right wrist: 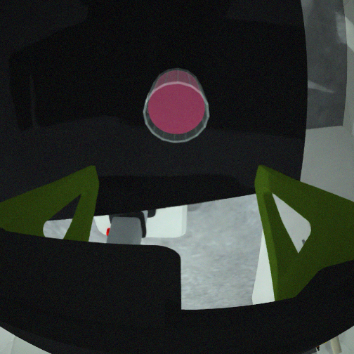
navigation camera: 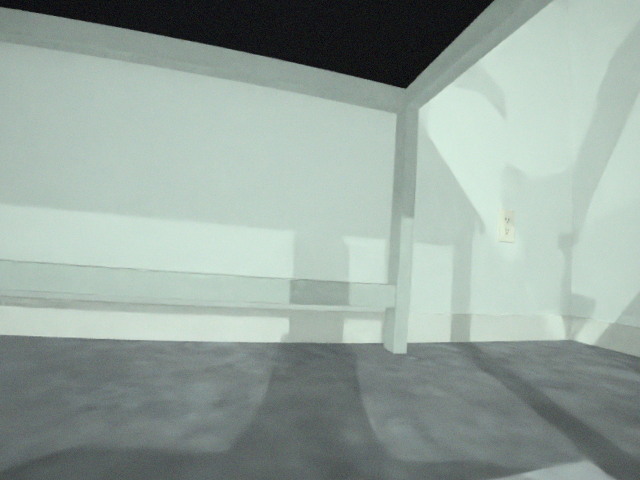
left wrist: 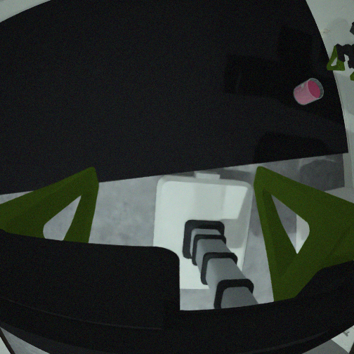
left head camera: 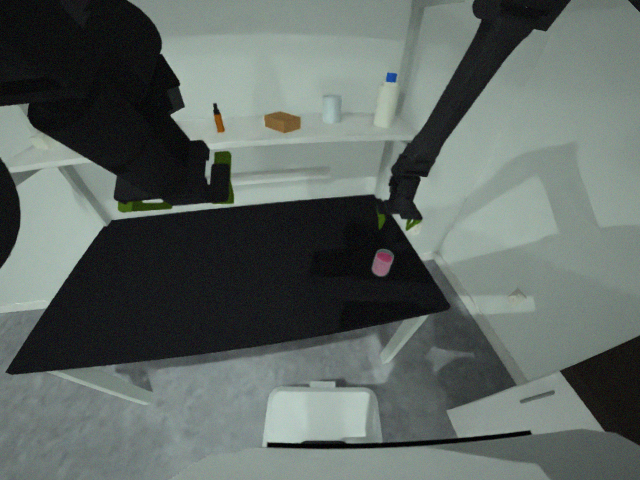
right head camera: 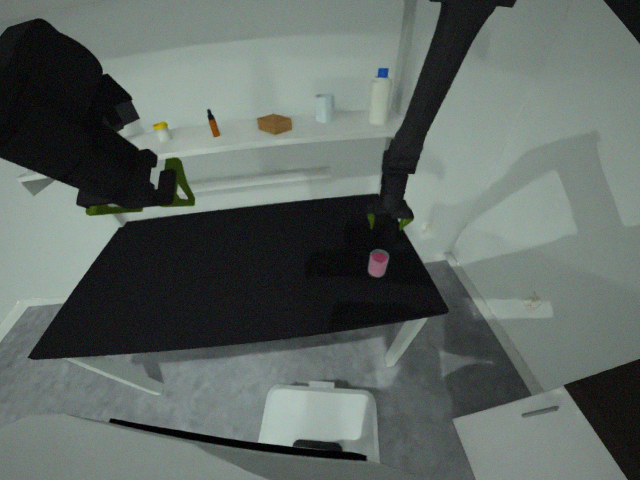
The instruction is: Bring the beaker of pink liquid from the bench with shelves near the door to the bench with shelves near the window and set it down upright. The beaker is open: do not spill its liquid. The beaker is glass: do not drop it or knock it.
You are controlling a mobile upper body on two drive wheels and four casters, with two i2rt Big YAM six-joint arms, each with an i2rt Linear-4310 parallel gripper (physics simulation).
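Note:
The beaker of pink liquid [left head camera: 382,263] [right head camera: 378,264] [left wrist: 307,92] [right wrist: 176,109] stands upright on the black bench top [left head camera: 206,279] [right head camera: 206,279] [left wrist: 125,90], near its right end. My right gripper [left head camera: 396,227] [right head camera: 386,227] [left wrist: 343,71] [right wrist: 176,173] is open and empty. In the head views it hangs above the bench's back right part, beyond the beaker and apart from it. In the right wrist view the beaker shows above the gap between the fingertips. My left gripper [left head camera: 175,204] [right head camera: 147,206] [left wrist: 175,175] is open and empty, high at the left, far from the beaker. No door or window shows.
A shelf [left head camera: 310,135] [right head camera: 310,136] behind the bench holds an orange dropper bottle [left head camera: 219,121], a brown block [left head camera: 282,121], a pale cylinder [left head camera: 331,109] and a blue-capped white bottle [left head camera: 384,105]. A wall is at the right. A white cabinet [left head camera: 511,408] [right head camera: 532,439] stands at the lower right.

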